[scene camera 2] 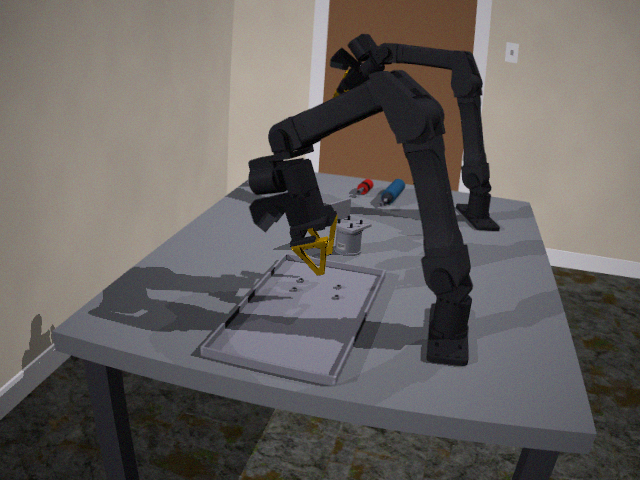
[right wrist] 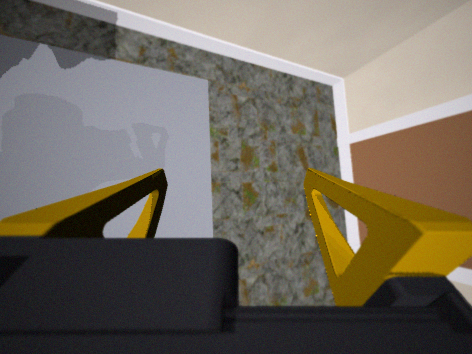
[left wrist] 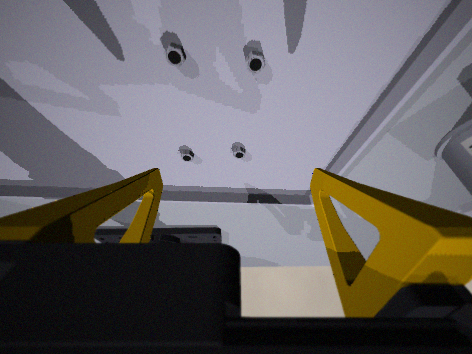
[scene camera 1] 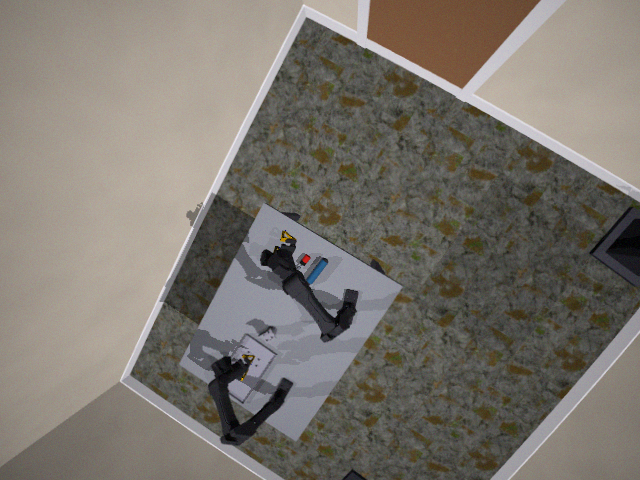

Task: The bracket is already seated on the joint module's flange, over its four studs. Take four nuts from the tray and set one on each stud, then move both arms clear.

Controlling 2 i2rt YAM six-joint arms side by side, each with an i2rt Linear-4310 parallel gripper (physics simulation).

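Places are measured from the left arm's base along level axes (x ahead, y left, z up), in millimetres.
Pixels of known places: left gripper, between the fingertips: (scene camera 2: 324, 264) (left wrist: 236, 176) (scene camera 1: 251, 362); right gripper, between the fingertips: (right wrist: 235, 176) (scene camera 1: 280, 238); left arm's base, origin of its link: (scene camera 2: 447, 334) (left wrist: 162, 235) (scene camera 1: 281, 392); right arm's base, origin of its link: (scene camera 2: 476, 218) (scene camera 1: 348, 306).
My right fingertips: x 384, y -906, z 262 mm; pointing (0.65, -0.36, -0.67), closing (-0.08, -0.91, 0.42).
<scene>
Ahead of a thing's pixels: the offset from my right fingertips to its top centre. Level surfaces: height alone.
Several small nuts @(dy +785, dx -164, dz -253 mm) (scene camera 2: 338, 286) @(dy +779, dx -87, dz -253 mm) (left wrist: 255, 63) lie loose in the tray @(dy +894, dx -122, dz -246 mm) (scene camera 2: 268, 369) (left wrist: 225, 194), two nearer the tray's far wall in the left wrist view and two farther from it. The joint module @(dy +576, dx -150, dz -188 mm) (scene camera 2: 348, 243) stands beyond the tray, with the bracket (scene camera 2: 342, 207) on top and dark stud tips poking up through its plate. No nut shows on the studs. My left gripper (scene camera 2: 325, 264) (left wrist: 236, 176) (scene camera 1: 248, 366) is open and empty above the tray. My right gripper (scene camera 1: 285, 237) (right wrist: 235, 176) is open and empty, high over the table's far end; my left arm partly hides it in scene camera 2.
A red-handled tool @(dy +113, dx -124, dz -228 mm) (scene camera 1: 305, 259) (scene camera 2: 365, 186) and a blue-handled tool @(dy +149, dx -210, dz -221 mm) (scene camera 1: 316, 270) (scene camera 2: 393, 191) lie on the table @(dz -262 mm) (scene camera 2: 516, 372) beyond the module. My right arm reaches over the table near them. The left arm's base stands right of the tray in scene camera 2.
</scene>
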